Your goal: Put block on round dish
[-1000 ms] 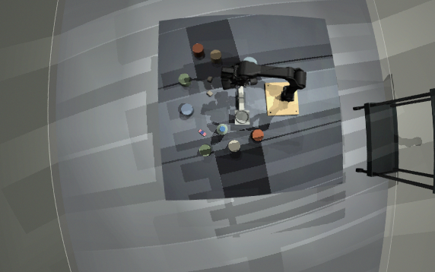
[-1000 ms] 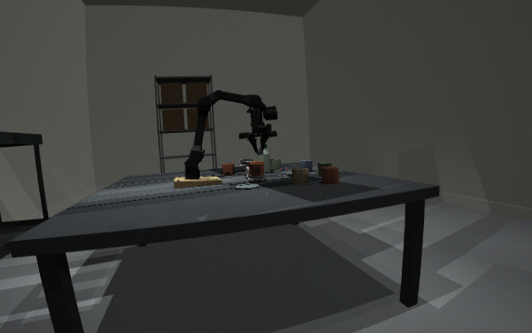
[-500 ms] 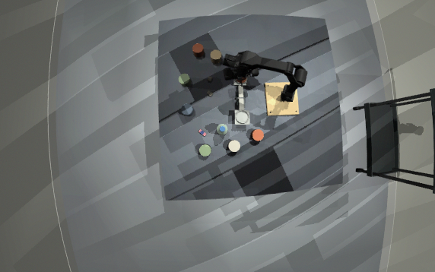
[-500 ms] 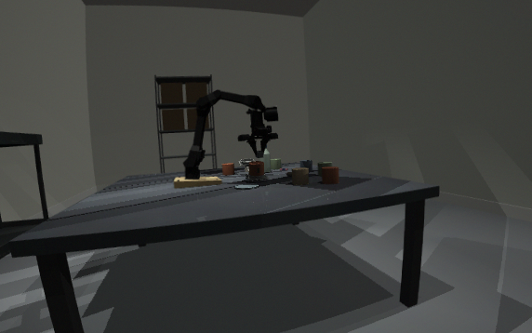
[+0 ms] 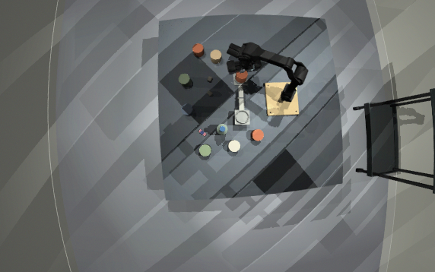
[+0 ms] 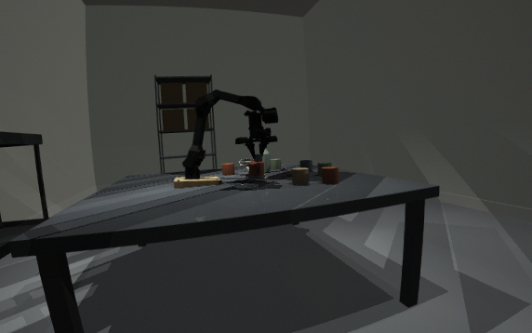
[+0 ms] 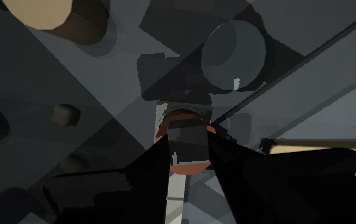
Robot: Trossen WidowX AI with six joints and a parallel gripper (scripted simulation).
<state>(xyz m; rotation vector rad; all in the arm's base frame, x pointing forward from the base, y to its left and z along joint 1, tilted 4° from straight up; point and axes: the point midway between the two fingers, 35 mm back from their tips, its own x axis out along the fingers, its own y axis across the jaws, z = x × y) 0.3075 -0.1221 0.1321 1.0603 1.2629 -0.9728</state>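
My gripper tip is 11 cm above the round dish, 9 cm to the left of it and 7 cm past it. Also, from my gripper tip: balance beam 16 cm to the left, 7 cm below, 1 cm behind; then tan cup 17 cm ahead, 10 cm to the right, 7 cm below; then balance 16 cm to the left, 9 cm below, 1 cm behind.
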